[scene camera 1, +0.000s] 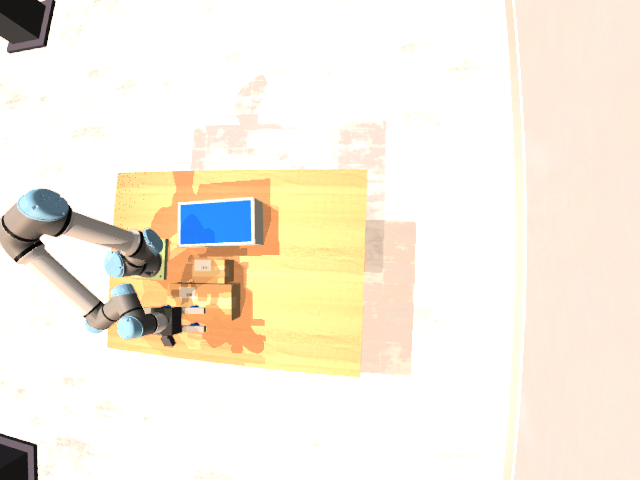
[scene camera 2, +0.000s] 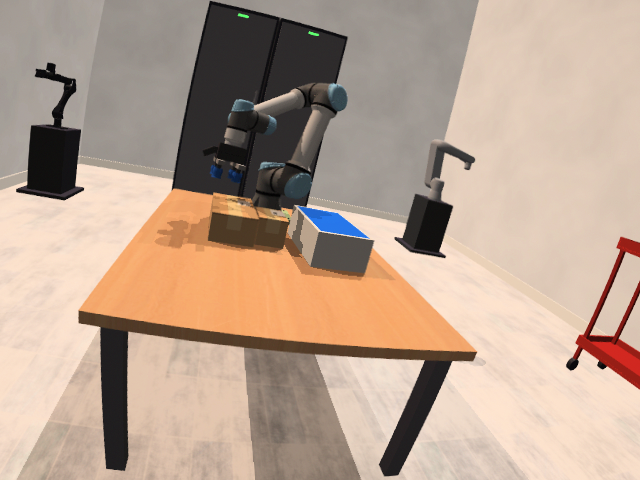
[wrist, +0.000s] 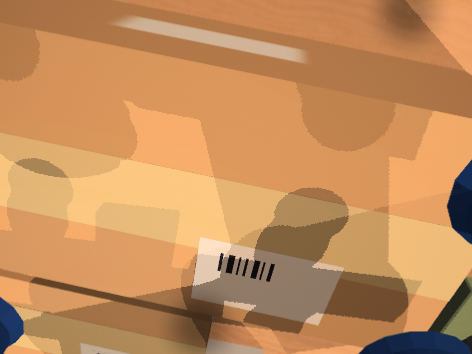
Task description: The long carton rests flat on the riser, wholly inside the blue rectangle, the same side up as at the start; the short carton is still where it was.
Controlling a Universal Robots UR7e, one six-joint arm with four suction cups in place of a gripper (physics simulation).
short carton: scene camera 1; scene camera 2; wrist 50, 310
same spot on short carton: (scene camera 2: 272, 227) = (scene camera 1: 227, 271)
